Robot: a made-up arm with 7 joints.
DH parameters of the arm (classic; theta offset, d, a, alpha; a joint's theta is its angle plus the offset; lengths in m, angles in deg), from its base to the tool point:
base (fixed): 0 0 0 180
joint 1: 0 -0.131 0.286 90
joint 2: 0 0.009 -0.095 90
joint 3: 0 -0.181 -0.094 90
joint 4: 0 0.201 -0.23 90
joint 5: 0 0.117 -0.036 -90
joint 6: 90 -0.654 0.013 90
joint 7: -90 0.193 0.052 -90
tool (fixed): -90 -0.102 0 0
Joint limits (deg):
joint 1: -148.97..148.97
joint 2: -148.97..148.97
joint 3: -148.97..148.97
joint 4: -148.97..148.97
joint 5: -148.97..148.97
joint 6: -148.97..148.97
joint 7: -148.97..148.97
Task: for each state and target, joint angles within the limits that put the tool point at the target. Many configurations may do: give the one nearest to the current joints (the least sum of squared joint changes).
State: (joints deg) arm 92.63 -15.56 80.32 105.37 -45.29 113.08 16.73
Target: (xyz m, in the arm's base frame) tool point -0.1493 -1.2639 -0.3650
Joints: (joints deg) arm 105.40 -60.74 71.61 113.85 -74.07 120.86 17.84
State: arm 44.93 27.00 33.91 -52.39 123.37 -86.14 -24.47
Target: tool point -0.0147 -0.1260 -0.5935
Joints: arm 46.29 33.04 60.88 -39.75 110.35 -87.26 -5.90
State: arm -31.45 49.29 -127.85 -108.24 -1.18 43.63 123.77
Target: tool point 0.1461 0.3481 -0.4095
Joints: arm -51.26 22.65 -112.75 -124.58 39.65 27.30 103.99
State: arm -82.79 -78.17 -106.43 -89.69 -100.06 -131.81 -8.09
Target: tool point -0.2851 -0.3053 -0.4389
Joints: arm -71.43 -99.05 -105.91 -103.29 -85.60 -135.95 -21.49
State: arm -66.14 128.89 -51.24 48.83 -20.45 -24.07 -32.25
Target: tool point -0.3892 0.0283 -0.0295
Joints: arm -48.20 101.07 -49.23 51.23 -5.95 -15.20 -26.45
